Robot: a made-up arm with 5 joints. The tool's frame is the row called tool. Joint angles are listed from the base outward. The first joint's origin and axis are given. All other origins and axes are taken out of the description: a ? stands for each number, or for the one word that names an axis. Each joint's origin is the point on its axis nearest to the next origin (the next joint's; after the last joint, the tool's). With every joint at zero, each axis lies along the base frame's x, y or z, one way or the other. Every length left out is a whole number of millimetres.
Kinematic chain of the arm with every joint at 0, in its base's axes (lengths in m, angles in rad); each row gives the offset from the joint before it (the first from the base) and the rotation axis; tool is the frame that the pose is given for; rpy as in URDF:
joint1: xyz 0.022 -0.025 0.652 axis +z
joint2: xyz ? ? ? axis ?
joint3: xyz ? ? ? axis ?
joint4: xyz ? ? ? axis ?
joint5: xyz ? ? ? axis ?
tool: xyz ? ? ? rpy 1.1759 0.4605 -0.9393
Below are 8 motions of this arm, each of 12 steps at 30 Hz.
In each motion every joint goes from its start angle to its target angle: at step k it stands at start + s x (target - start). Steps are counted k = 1, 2, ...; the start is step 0. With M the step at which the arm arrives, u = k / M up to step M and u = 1 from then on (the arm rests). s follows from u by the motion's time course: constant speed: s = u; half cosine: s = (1 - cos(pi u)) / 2; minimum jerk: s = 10 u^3 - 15 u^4 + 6 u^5.
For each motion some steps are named. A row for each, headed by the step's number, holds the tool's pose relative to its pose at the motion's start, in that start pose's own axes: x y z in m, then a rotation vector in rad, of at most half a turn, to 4 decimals.
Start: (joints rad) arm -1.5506 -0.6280 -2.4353 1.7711 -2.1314
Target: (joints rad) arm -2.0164 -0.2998 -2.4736 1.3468 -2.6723
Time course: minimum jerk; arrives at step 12
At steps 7, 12:
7: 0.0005 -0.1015 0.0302 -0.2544 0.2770 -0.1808
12: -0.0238 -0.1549 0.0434 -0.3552 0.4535 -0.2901

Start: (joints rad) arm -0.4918 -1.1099 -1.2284 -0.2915 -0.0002
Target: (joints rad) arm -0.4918 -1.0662 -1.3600 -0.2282 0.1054
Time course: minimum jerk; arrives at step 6
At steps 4, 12:
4: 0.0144 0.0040 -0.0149 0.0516 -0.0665 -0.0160
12: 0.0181 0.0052 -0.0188 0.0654 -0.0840 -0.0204

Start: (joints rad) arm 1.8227 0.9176 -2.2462 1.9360 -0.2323
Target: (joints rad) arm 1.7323 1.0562 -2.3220 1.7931 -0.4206
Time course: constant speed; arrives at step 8
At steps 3, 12:
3: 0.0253 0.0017 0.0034 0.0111 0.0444 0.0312
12: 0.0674 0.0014 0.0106 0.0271 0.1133 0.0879

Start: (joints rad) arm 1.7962 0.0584 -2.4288 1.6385 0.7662
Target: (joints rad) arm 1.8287 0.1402 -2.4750 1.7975 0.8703
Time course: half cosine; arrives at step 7
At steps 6, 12:
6: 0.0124 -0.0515 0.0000 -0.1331 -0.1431 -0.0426
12: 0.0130 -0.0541 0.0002 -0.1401 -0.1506 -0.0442

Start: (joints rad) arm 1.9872 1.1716 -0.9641 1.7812 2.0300
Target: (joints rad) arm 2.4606 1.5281 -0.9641 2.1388 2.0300
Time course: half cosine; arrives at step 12
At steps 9, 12:
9: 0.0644 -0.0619 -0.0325 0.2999 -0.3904 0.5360
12: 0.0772 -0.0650 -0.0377 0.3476 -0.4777 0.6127

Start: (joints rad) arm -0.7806 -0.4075 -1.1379 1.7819 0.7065
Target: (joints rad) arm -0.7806 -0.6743 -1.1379 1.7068 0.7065
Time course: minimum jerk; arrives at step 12
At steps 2, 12:
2: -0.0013 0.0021 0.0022 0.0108 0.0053 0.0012
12: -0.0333 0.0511 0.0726 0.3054 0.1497 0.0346

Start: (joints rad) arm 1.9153 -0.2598 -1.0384 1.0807 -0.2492
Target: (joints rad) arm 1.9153 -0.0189 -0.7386 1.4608 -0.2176
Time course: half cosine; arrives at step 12
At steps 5, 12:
5: -0.0018 -0.1008 -0.0031 -0.1908 0.0014 -0.2831
12: -0.0536 -0.2450 0.0267 -0.5221 0.0003 -0.7591

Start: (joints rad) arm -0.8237 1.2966 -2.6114 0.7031 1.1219
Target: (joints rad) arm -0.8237 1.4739 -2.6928 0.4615 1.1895
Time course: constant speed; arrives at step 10
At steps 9, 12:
9: 0.0224 -0.0246 0.0113 0.1289 0.0215 -0.0617
12: 0.0249 -0.0270 0.0132 0.1430 0.0240 -0.0690

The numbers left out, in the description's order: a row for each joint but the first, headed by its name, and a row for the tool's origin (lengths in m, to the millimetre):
joint2: xyz 0.011 0.005 0, axis +y
joint3: xyz 0.067 0 0.239, axis +y
joint4: xyz 0.029 0 -0.25, axis +y
joint5: xyz 0.12 0 -0.143, axis -z
tool: xyz 0.007 0.017 0

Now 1 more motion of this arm.
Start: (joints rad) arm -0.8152 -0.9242 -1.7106 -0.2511 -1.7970
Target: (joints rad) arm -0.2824 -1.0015 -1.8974 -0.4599 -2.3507
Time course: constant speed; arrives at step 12
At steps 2, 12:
2: 0.0006 0.0000 0.0289 -0.0473 -0.0405 0.0521
12: -0.0673 -0.0232 0.1684 -0.3691 -0.2401 0.1187

